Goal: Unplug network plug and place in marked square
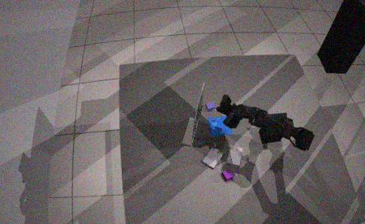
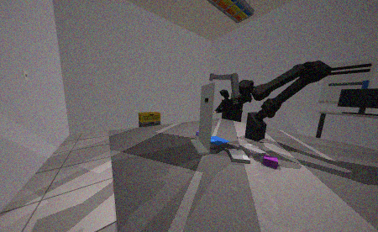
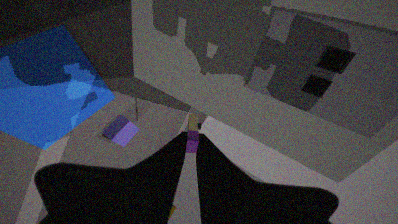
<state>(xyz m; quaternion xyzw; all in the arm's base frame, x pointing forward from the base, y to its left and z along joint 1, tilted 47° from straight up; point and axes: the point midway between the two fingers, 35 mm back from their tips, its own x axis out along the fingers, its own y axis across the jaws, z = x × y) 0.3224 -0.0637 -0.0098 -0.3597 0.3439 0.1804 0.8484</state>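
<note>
My gripper tip is 40 mm past the blue square, 20 mm to the left of it and 190 mm above it. The rest, counted from my gripper tip: network plug (10 mm ahead); upright panel (110 mm ahead, 30 mm to the left, 40 mm below).
</note>
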